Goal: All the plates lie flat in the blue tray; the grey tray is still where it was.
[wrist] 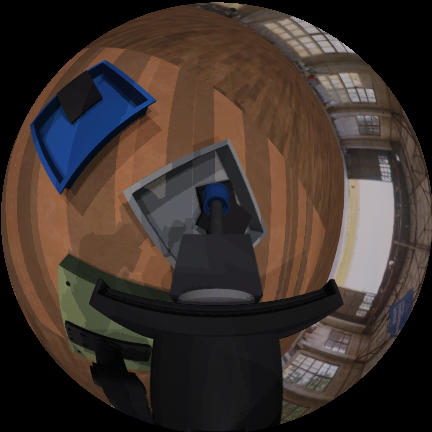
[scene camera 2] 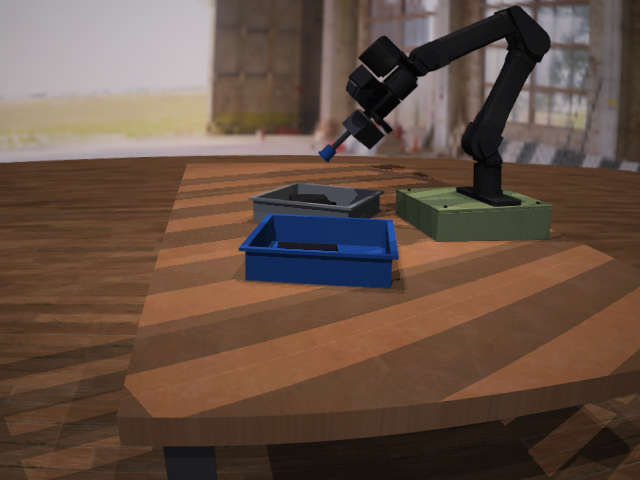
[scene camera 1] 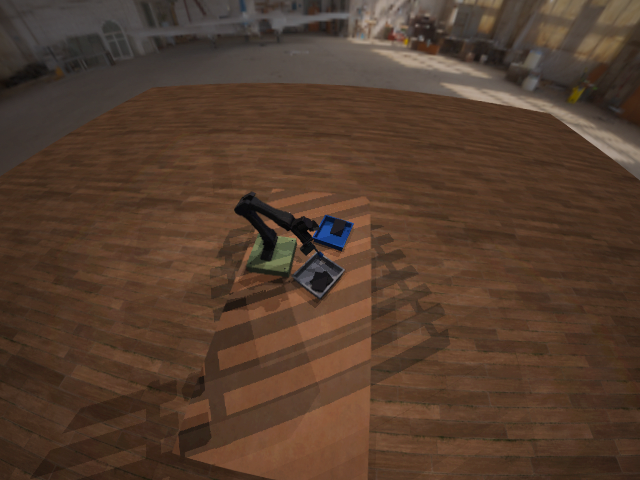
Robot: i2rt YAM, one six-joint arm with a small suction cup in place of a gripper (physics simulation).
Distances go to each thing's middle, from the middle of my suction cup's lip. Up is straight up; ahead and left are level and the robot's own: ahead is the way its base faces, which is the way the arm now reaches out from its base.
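So you can picture it, my suction cup is 12 cm above the grey tray point(scene camera 2: 350, 202) and 7 cm to the left of it. Going by their middles, that grey tray is the nearest to my suction cup of the things named here. There's also the blue tray point(scene camera 2: 366, 247), and that one's 12 cm below my suction cup, 6 cm ahead of it and 29 cm to the left of it.
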